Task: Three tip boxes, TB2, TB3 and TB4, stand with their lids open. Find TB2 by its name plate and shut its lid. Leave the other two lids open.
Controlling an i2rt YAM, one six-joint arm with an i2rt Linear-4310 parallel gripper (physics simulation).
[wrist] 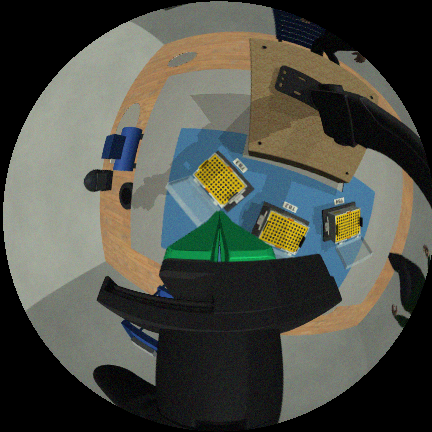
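Pixels of known places: gripper, fingertip midpoint: point(218, 216); arm's base at its link origin: point(322, 98).
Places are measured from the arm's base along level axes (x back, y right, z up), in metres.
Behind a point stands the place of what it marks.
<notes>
TB2 point(283, 231) {x -0.311, y -0.064, z -0.135 m} is the middle box, with yellow tips and its name plate point(290, 206) {x -0.246, y -0.063, z -0.191 m} behind it. A sliver of its clear lid shows at its near edge; the rest is hidden behind my gripper. TB3 point(220, 179) {x -0.266, y 0.143, z -0.136 m} stands to the left, its clear lid point(189, 200) {x -0.338, y 0.178, z -0.083 m} open toward the lower left. TB4 point(347, 225) {x -0.197, y -0.254, z -0.136 m} stands to the right, its clear lid point(355, 252) {x -0.247, y -0.308, z -0.087 m} open toward the near side. My green-fingered gripper point(218, 216) {x -0.282, y 0.073, z 0.103 m} is shut and empty. In the view its tips appear at TB3's near corner, left of TB2; their height is unclear.
The boxes stand on a blue mat point(172, 230) {x -0.499, y 0.243, z -0.193 m}. A raised brown board point(300, 130) {x -0.079, y 0.016, z -0.069 m} is behind them, with a black arm point(345, 117) {x -0.121, y -0.004, z 0.109 m} over it. A blue cylindrical device point(131, 149) and dark round objects are at the table's left edge.
</notes>
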